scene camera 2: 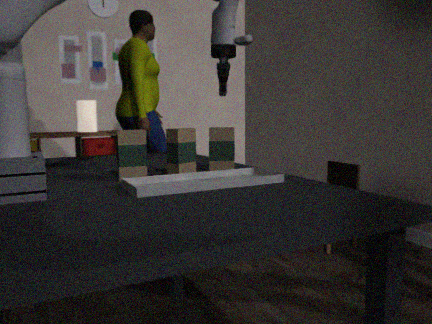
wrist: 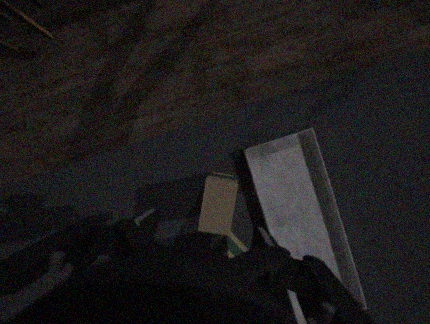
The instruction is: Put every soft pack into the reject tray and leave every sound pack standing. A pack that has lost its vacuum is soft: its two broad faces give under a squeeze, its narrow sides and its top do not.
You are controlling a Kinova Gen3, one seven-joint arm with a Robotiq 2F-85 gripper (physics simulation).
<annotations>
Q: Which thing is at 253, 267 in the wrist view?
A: My gripper.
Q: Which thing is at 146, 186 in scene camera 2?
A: A white reject tray.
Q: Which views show my gripper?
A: Scene camera 2 and the wrist view: all of them.
</annotations>
